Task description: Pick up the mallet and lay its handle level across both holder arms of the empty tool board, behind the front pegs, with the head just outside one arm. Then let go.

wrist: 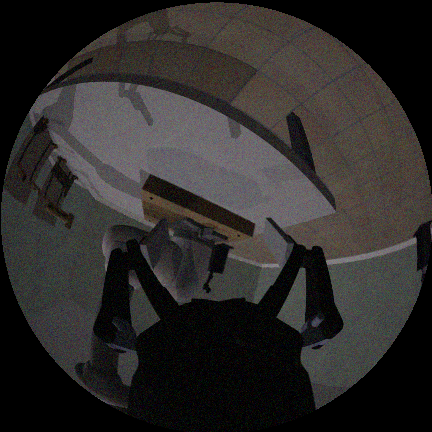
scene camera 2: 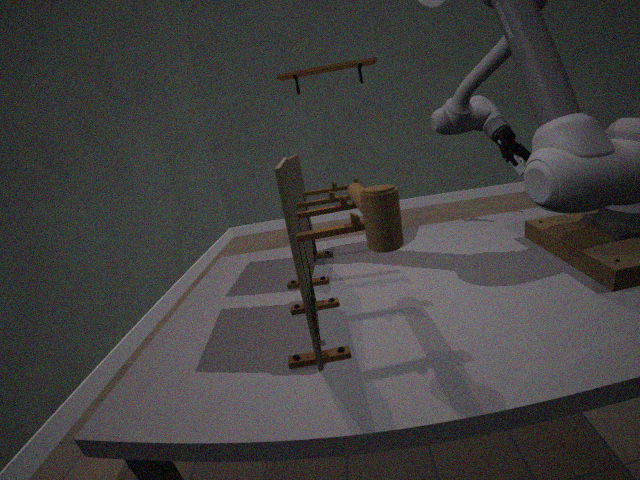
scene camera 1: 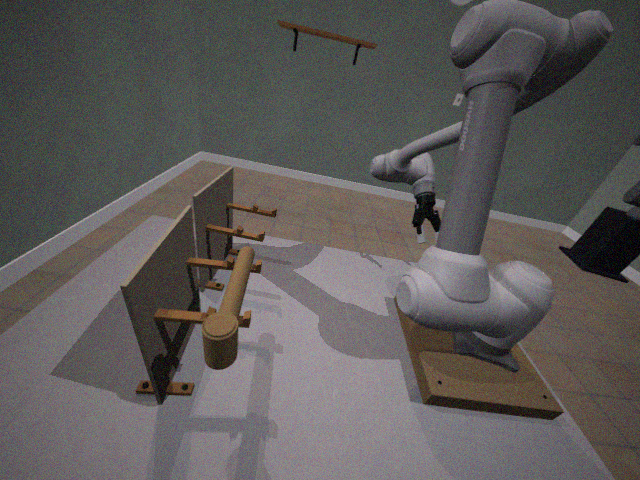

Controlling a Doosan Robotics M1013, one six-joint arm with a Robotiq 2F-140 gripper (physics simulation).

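Where they show: gripper, fingertip midpoint: [wrist: 215,228] [scene camera 1: 431,245]; arm's base, link origin: [wrist: 196,229] [scene camera 2: 629,226] [scene camera 1: 477,337].
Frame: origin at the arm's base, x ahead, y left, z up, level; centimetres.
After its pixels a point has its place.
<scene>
The wooden mallet [scene camera 1: 237,284] @(x 65.0, y 29.7, z 21.6 cm) [scene camera 2: 382,219] @(x 61.8, y 42.9, z 20.3 cm) lies with its handle across both holder arms of the near tool board [scene camera 1: 160,273] @(x 76.8, y 35.0, z 23.9 cm) [scene camera 2: 289,175] @(x 79.9, y 24.7, z 25.8 cm). The handle looks about level and sits behind the front pegs. The cylindrical head is just outside the arm nearest the scene cameras. The far tool board [scene camera 1: 214,206] @(x 86.9, y 3.0, z 20.3 cm) stands behind it, and its two arms are empty. My gripper [scene camera 1: 429,236] @(x 13.8, y -34.2, z 8.9 cm) [wrist: 215,228] @(x 13.8, y -34.2, z 8.9 cm) is open and empty, well apart from the mallet, on the far side of the arm's base. In the scene camera 2 view its fingertips are partly hidden by the arm.
The boards stand upright on the white table [scene camera 1: 330,439] @(x 38.8, y 38.1, z -4.8 cm) [scene camera 2: 206,408] @(x 91.4, y 54.0, z -4.8 cm). The arm's wooden base block [scene camera 1: 491,403] @(x 2.0, y 20.5, z -0.6 cm) [scene camera 2: 573,253] @(x 20.4, y 10.7, z -1.5 cm) [wrist: 200,210] @(x 7.8, y -15.0, z -1.0 cm) is to their right. A wall shelf [scene camera 1: 325,34] [scene camera 2: 328,68] hangs beyond. A black object [scene camera 1: 604,242] stands at the right.
</scene>
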